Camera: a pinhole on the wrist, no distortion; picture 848 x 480 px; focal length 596.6 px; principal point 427.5 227.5 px. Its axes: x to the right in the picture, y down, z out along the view. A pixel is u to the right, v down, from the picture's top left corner.
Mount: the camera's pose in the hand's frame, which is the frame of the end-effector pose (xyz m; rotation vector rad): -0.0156 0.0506 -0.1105 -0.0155 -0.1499 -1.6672
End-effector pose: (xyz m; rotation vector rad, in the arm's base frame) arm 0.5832 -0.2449 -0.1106 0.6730 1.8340 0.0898
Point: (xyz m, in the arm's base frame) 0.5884 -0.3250 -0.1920
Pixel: outside the picture
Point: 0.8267 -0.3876 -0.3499
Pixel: 702.7 441.4
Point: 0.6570 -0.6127 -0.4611
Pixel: outside the picture
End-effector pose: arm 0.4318 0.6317 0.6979 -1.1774 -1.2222 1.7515
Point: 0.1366 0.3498 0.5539
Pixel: 265.0 145.0
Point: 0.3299 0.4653 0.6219
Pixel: 323.7 91.2
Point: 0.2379 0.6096 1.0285
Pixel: outside the picture
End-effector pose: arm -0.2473 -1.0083 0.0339 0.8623 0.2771 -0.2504
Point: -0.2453 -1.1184 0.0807
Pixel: 724.3 342.9
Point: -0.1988 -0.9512 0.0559
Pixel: outside the picture
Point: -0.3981 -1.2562 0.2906
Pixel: 609.4 40.7
